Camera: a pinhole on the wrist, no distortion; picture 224 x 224 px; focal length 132.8 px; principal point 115.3 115.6 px. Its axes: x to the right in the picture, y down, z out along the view. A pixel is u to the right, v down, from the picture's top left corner.
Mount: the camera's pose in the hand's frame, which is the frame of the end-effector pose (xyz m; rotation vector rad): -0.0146 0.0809 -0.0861 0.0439 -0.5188 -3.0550
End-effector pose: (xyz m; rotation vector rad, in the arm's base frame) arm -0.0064 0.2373 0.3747 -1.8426 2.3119 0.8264
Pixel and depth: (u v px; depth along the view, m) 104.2 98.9 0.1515
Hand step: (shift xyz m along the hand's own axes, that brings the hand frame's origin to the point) -0.0080 0.1493 0.0508
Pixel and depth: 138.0 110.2 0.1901
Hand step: -0.0540 0.1493 0.0900
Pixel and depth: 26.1 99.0 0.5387
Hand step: 0.3254 0.3387 0.4075
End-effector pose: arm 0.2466 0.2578 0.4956 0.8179 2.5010 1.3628
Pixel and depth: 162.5 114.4 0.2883
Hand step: -0.1271 0.1735 0.1829
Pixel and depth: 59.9 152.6 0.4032
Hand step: 0.1434 0.1156 0.3350
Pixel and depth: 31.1 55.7 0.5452
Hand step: 0.3024 0.5085 0.3542
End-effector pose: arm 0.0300 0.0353 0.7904 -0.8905 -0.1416 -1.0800
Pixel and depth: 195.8 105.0 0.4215
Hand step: -0.2858 0.2395 0.2952
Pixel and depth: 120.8 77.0 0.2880
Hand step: -0.0397 0.2541 0.1577
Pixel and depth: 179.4 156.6 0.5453
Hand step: -0.2903 0.0894 0.4786
